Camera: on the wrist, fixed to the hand. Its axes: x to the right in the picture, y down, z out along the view.
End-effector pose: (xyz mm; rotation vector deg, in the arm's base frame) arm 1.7 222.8 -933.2 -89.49 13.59 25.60
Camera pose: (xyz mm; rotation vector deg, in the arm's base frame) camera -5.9 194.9 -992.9 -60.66 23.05 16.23
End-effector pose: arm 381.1 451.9 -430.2 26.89 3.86 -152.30
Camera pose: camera 402.2 396.0 -459.1 43.50 -35.89 -150.29
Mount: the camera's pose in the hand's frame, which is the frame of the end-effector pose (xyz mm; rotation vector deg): 14.9 58.7 -27.1 30.62 5.53 0.50
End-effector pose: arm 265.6 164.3 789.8 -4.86 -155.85 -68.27
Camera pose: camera 261.6 184.0 853.0 1.70 -162.71 -24.10
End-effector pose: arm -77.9 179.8 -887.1 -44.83 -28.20 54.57
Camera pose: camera -83.1 202.9 -949.1 -19.69 -7.72 56.71
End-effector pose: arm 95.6 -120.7 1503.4 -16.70 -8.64 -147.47
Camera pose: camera 109.4 -182.5 1483.5 1.89 -44.61 -138.61
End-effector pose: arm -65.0 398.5 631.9 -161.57 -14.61 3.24
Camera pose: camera -38.6 338.1 639.5 -130.92 -9.93 -0.54
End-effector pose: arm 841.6 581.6 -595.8 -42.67 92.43 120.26
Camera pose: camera 799.6 539.8 -565.9 -37.54 120.37 88.03
